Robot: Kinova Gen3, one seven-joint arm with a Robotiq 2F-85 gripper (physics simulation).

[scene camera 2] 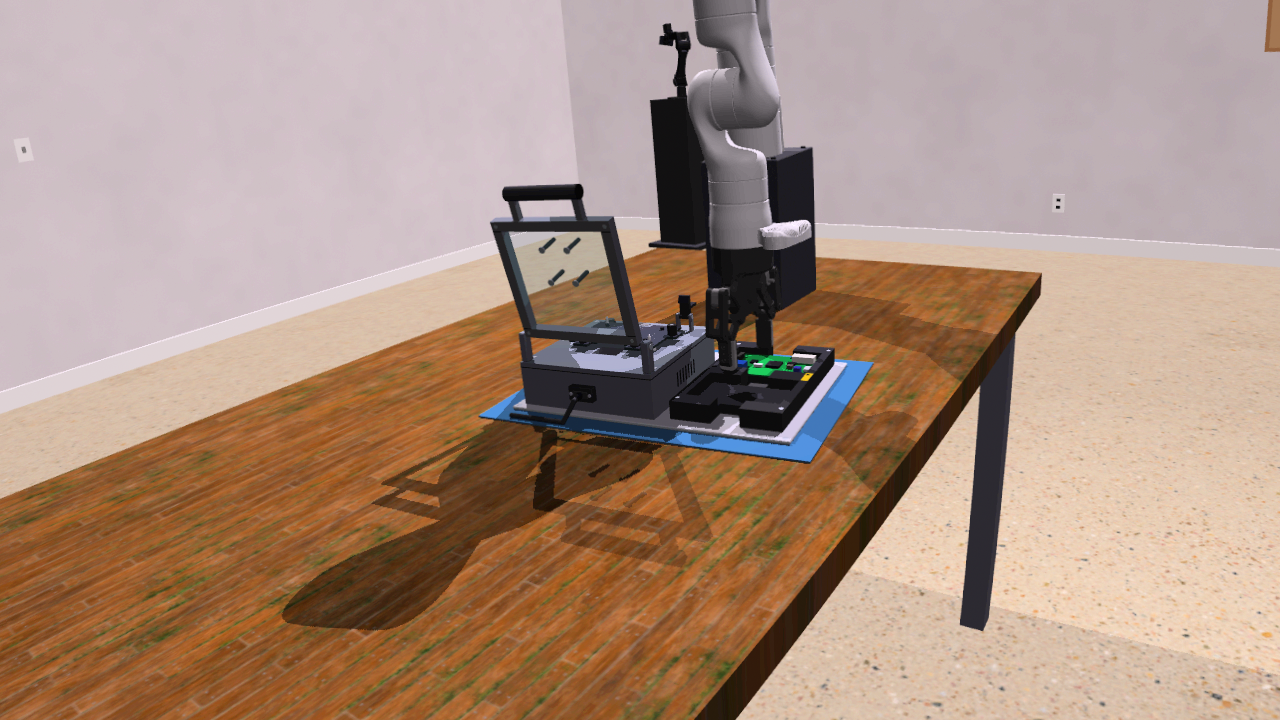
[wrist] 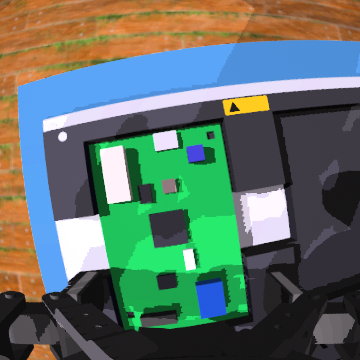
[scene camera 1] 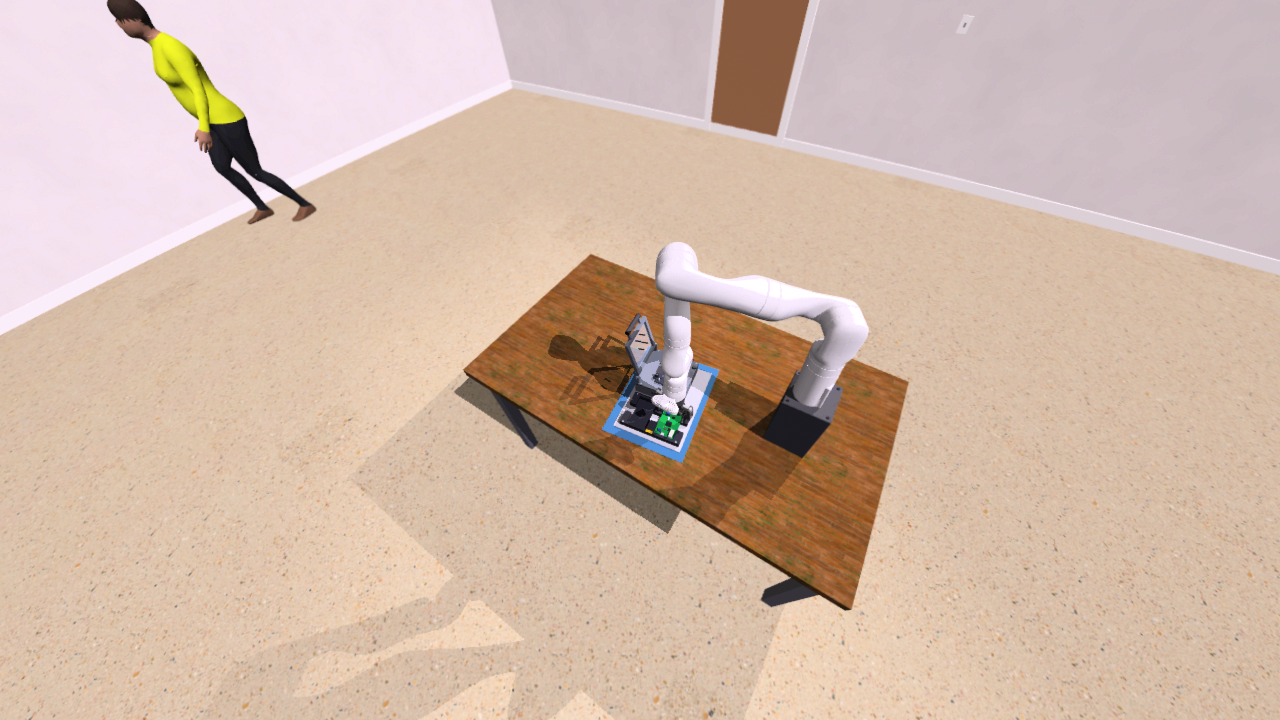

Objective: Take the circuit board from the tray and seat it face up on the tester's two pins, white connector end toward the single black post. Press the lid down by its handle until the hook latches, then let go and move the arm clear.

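Frame: origin at the arm's base, x ahead, y left, z up, level; metres.
Seen in the pictures: gripper, between the fingertips: [scene camera 2: 747, 357] [wrist: 183, 291] [scene camera 1: 671, 414]; arm's base, origin of its link: [scene camera 1: 809, 393].
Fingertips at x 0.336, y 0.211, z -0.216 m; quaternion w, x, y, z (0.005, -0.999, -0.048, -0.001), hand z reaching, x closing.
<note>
Pixels of each thing's top centre, then the offset from my fingertips to it. "pt": a spot on its surface instead. Level surfaces: height alone.
- green circuit board, centre of its top: [wrist: 168, 237] [scene camera 2: 771, 359] [scene camera 1: 669, 422] dx -0.010, dy +0.028, dz +0.000 m
- grey tester, a spot on its surface: [scene camera 2: 590, 389] pt dx +0.202, dy -0.075, dz +0.011 m
- black handle, centre of its top: [scene camera 2: 541, 185] [scene camera 1: 632, 322] dx +0.235, dy -0.081, dz +0.248 m
- black latch piece, a spot on its surface: [scene camera 2: 684, 306] pt dx +0.024, dy -0.078, dz +0.064 m
- blue mat, height of its surface: dz -0.026 m
- wooden table, height of its surface: dz -0.028 m
- black cable, a spot on its surface: [scene camera 2: 569, 409] pt dx +0.227, dy -0.087, dz -0.007 m
- second empty tray pocket, a spot on its surface: [wrist: 320, 150] pt dx +0.072, dy +0.083, dz -0.010 m
The green circuit board [scene camera 1: 667, 423] [scene camera 2: 771, 364] [wrist: 215, 230] lies face up in one pocket of the black tray [scene camera 2: 760, 419] [wrist: 255, 165]. Its long white connector [wrist: 116, 175] is at the upper left in the wrist view. My gripper [scene camera 2: 746, 356] [wrist: 183, 291] is open and empty, with its fingertips low over the tray on either side of the board's nearer part. The grey tester [scene camera 1: 653, 376] [scene camera 2: 590, 389] stands beside the tray. Its lid [scene camera 2: 625, 277] is raised, with the black handle [scene camera 2: 542, 191] on top. A black latch piece [scene camera 2: 684, 306] stands opposite the hinge. The seat pins and single post cannot be told apart.
A blue mat [scene camera 1: 673, 454] [scene camera 2: 841, 398] [wrist: 150, 67] lies under tester and tray on the wooden table [scene camera 1: 554, 313] [scene camera 2: 447, 626]. A black cable [scene camera 2: 569, 409] leaves the tester. A second empty tray pocket [wrist: 320, 150] adjoins the board. A person [scene camera 1: 201, 89] is by the wall.
</note>
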